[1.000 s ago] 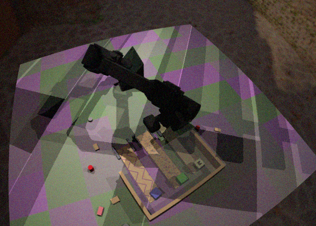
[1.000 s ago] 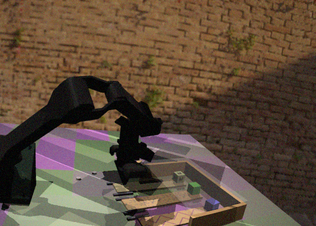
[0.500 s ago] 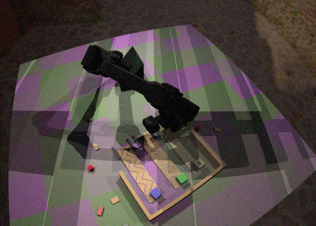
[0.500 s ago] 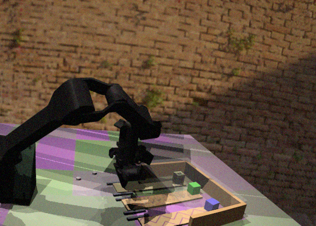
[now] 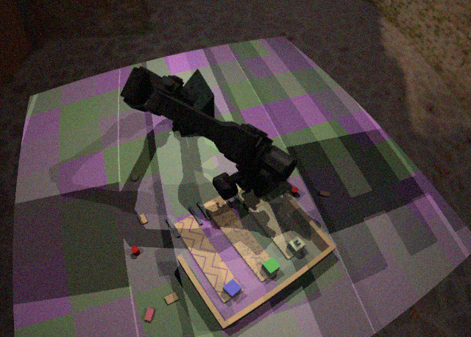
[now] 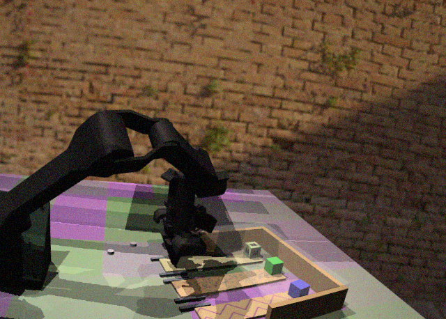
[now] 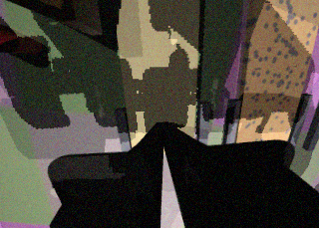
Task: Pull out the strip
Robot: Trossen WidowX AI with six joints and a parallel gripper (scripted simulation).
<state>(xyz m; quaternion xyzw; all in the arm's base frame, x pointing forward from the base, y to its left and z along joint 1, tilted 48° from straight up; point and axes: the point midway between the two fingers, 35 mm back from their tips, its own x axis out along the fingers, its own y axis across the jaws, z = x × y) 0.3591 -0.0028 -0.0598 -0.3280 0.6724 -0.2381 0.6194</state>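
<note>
Right now my gripper tip is 10 cm short of the strip and 1 cm to the right of it.
</note>
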